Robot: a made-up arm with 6 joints.
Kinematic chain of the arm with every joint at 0, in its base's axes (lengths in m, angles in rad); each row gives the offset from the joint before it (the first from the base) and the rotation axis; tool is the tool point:
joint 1: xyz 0 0 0.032 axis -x
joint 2: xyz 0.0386 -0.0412 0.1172 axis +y
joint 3: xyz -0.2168 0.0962 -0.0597 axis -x
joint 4: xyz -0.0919 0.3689 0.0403 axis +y
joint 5: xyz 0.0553 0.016 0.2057 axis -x
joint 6: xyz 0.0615 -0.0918 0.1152 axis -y
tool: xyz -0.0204 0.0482 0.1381
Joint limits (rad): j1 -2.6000..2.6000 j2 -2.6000..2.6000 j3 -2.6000..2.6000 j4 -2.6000..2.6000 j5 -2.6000..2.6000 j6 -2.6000..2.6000
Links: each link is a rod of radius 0.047 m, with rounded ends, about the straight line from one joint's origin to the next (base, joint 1, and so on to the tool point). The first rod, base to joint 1, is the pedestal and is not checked.
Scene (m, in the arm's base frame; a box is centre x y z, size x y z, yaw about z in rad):
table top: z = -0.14
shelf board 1: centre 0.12 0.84 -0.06 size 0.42 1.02 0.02 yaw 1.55
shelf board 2: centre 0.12 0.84 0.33 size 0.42 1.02 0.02 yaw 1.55
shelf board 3: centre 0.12 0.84 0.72 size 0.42 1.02 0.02 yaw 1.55
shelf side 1: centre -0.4 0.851 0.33 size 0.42 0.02 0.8 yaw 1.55
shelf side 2: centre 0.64 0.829 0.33 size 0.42 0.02 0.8 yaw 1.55
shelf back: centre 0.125 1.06 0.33 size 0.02 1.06 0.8 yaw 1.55
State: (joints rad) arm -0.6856 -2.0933 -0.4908 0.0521 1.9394 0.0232
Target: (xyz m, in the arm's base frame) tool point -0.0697 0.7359 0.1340
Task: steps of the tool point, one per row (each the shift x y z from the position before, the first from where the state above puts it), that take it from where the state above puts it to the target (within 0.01 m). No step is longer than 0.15 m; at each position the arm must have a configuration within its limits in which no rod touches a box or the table.
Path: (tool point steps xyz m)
1: 0.0517 0.0779 0.0040
2: 0.0902 0.0818 -0.0291

